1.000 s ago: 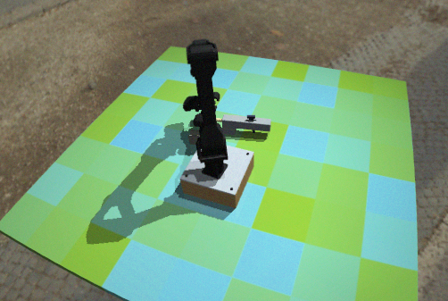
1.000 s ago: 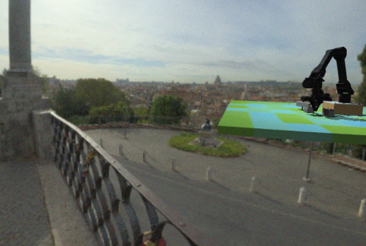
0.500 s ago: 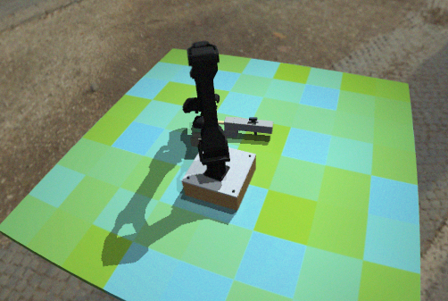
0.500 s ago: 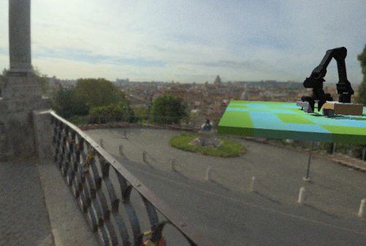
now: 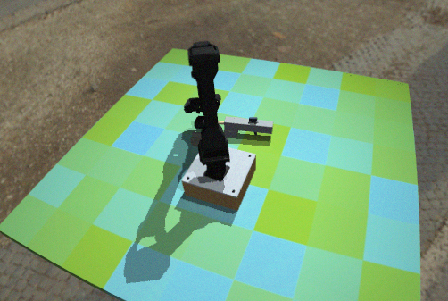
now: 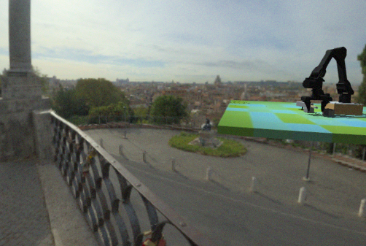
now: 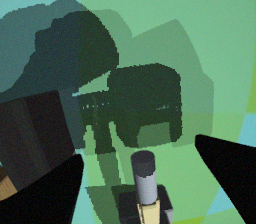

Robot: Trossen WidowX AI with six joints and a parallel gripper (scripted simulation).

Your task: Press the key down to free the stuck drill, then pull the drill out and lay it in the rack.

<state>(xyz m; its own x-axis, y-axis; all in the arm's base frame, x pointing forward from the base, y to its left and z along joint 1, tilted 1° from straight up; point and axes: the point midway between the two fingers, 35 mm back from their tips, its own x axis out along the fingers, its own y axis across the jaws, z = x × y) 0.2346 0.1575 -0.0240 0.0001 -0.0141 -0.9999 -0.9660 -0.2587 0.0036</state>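
Right now my gripper tip is 5 cm to the left of the drill, 3 cm below it and 1 cm short of it. The rest, counted from my gripper tip: rack 8 cm behind; then dark key 17 cm to the right, 4 cm ahead, 3 cm above; then grey holder block 14 cm to the right, 4 cm ahead, 2 cm above.
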